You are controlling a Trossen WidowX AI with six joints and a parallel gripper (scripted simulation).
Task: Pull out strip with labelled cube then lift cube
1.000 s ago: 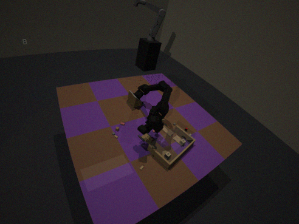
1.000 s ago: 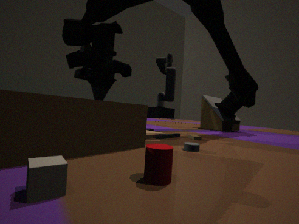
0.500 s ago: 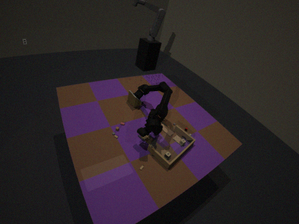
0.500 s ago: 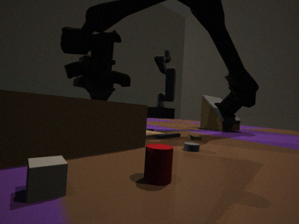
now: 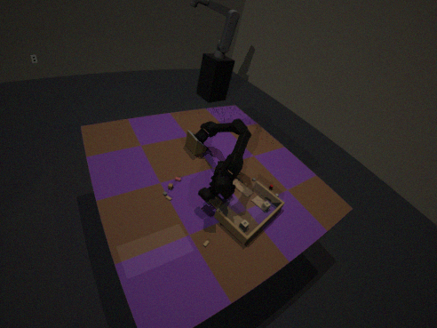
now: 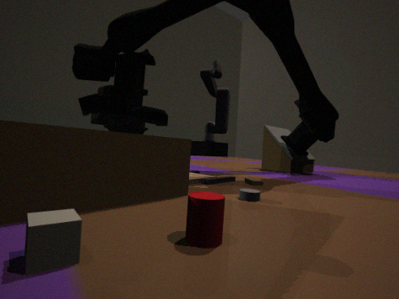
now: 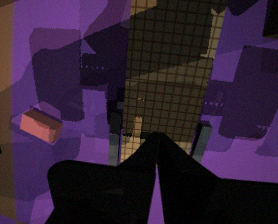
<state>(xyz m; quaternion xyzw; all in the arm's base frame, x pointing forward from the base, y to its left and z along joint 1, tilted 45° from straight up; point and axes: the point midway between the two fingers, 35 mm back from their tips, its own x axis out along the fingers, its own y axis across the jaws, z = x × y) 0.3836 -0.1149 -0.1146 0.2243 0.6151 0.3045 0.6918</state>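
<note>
Now: the tan gridded strip 10 cm ahead of my gripper tip and 1 cm to the left of it. Also, from my gripper tip: red cylinder: 10 cm ahead, 35 cm to the left.
</note>
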